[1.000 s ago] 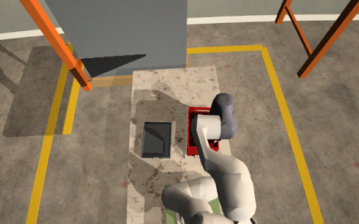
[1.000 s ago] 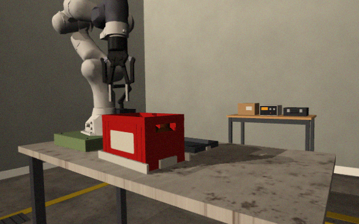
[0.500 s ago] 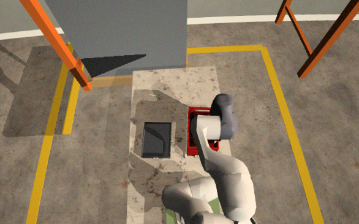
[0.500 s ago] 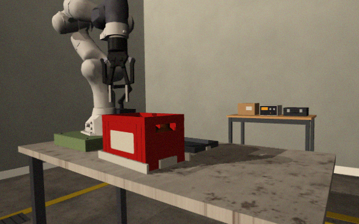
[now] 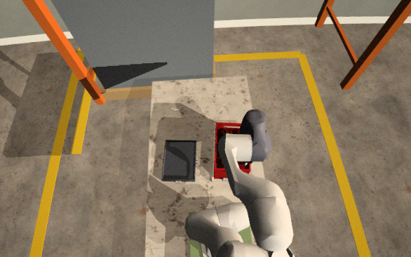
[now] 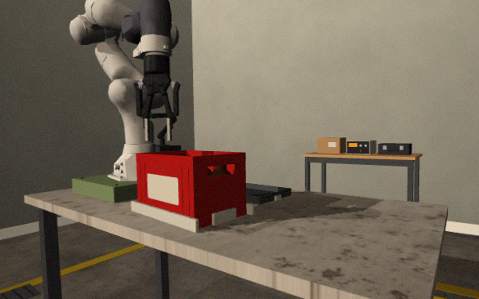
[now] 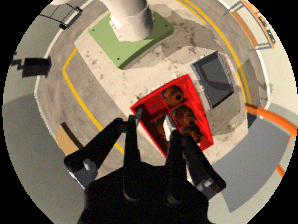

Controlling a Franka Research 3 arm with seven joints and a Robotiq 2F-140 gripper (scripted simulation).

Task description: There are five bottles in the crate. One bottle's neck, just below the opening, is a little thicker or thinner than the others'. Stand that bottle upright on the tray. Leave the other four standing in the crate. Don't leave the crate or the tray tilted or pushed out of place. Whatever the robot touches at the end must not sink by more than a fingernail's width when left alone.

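Now: hand 150 mm above the brown bottle, 90 mm short of it and 10 mm to the left of it. The rest, counted from my hand: dark tray (330 mm to the left, 230 mm below, 80 mm ahead); then red crate (160 mm below, 90 mm ahead, 30 mm to the left).
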